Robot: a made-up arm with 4 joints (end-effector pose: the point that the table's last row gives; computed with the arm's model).
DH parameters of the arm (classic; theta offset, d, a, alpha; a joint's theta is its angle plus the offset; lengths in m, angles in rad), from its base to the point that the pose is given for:
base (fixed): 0 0 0 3.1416
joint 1: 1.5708 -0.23 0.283 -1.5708
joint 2: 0 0.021 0.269 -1.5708
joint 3: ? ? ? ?
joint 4: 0 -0.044 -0.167 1.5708
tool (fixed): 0 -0.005 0 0
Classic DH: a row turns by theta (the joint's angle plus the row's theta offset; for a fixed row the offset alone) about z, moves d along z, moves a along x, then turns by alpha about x.
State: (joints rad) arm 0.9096 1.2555 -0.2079 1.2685
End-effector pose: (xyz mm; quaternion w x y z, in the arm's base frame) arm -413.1 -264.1 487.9 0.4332 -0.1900 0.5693 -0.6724
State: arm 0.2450 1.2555 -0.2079 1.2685
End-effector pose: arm -162.3 -462.6 487.9 0.6288 -0.3653 0.4761 -0.4943
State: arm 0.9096 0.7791 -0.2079 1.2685
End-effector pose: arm -488.4 -322.7 365.1 0.5545 0.0033 0.5700 -0.6064
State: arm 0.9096 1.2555 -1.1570 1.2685
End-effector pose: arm -417.9 -239.6 453.4 0.3767 -0.0575 0.1872 -0.9054
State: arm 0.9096 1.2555 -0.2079 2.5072
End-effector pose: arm -351.9 -447.1 507.4 0.0223 0.2356 0.7150 -0.6579
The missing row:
joint 3: 1.5708 -0.273 0.039 -1.5708
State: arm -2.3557 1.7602 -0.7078 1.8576
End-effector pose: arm 221.6 238.7 600.0 0.8760 -0.3924 -0.1146 0.2558
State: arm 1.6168 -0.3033 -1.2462 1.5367
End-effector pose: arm -543.9 78.8 36.0 0.1180 0.7871 0.0754 -0.6007
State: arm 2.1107 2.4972 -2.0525 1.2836
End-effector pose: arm -111.4 129.6 463.7 0.1405 0.5941 0.0706 0.7889
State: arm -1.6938 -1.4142 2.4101 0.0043
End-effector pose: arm 46.1 110.2 -131.1 0.3514 -0.6070 0.2285 -0.6752
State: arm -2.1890 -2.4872 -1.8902 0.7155
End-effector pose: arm 58.1 -0.9 259.6 0.0019 -0.4175 0.9026 -0.1050
